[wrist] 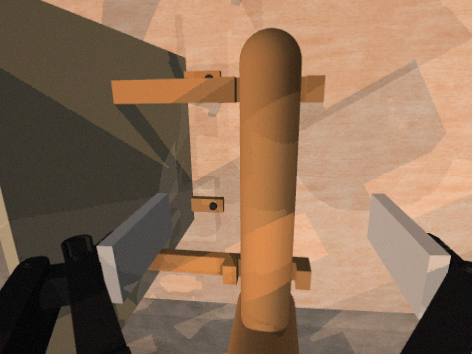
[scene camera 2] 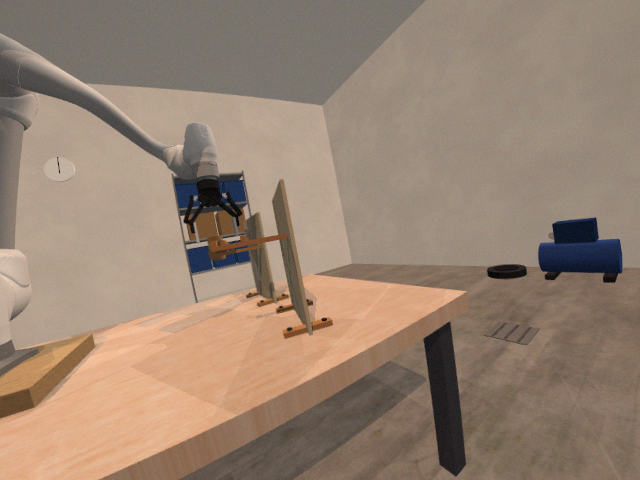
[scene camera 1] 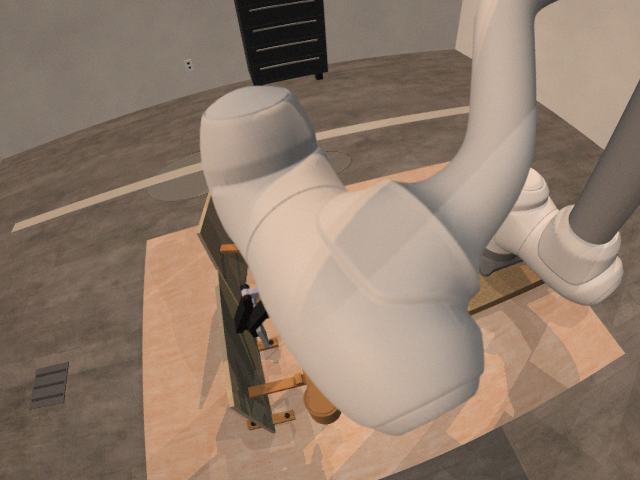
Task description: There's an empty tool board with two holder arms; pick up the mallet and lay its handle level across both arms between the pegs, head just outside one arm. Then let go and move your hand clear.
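Note:
The brown mallet (scene camera 1: 321, 403) (scene camera 2: 217, 248) (wrist: 270, 175) lies level across the two holder arms of the board (scene camera 1: 240, 356) (scene camera 2: 292, 258) (wrist: 100, 150) nearer to scene camera 2. In the wrist view its handle crosses the upper arm (wrist: 175, 91) and the lower arm (wrist: 195, 262), between the lower arm's pegs. Its head is just outside the lower arm, partly cut off. A second board (scene camera 1: 212, 232) (scene camera 2: 261, 263) stands behind, with a holder arm (scene camera 1: 230, 248) partly hidden by the robot. My gripper (scene camera 1: 253, 314) (scene camera 2: 217, 231) (wrist: 265, 214) is open and empty, fingers on either side of the handle; their exact height is unclear.
Both boards stand on small wooden feet on the table (scene camera 1: 175, 361) (scene camera 2: 361, 315). The robot arm (scene camera 1: 361, 289) hides much of the boards in scene camera 1. A wooden base slab (scene camera 1: 501, 289) (scene camera 2: 56, 366) lies under the robot. A shelf rack stands beyond the table.

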